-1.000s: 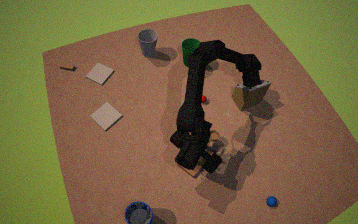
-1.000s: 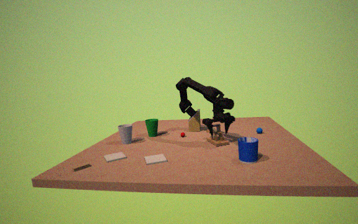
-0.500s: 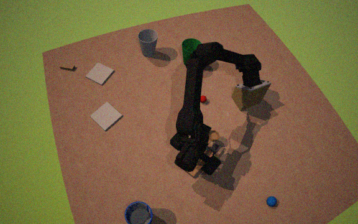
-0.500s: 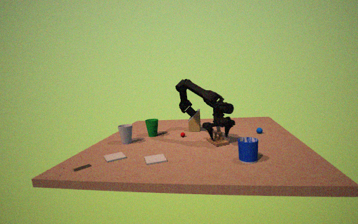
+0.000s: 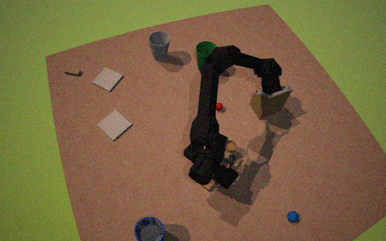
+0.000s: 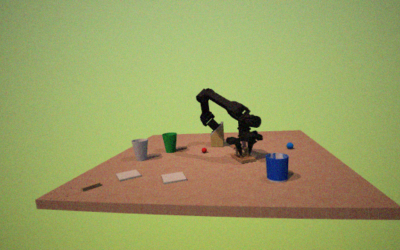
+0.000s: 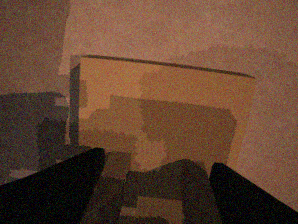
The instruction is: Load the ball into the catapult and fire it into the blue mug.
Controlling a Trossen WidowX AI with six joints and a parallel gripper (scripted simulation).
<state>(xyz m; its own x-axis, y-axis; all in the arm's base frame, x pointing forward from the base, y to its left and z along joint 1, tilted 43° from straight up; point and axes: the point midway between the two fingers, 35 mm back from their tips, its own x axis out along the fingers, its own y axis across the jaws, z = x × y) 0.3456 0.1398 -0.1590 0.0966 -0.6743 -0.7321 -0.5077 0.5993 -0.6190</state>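
The red ball lies 150 mm behind my gripper tip, 260 mm to the right of it and 20 mm below it. Round my gripper tip: blue mug 250 mm ahead, 150 mm to the left; then blue ball 240 mm behind, 250 mm to the left, 10 mm below; then wooden catapult 60 mm behind, 30 mm to the right, 20 mm above.
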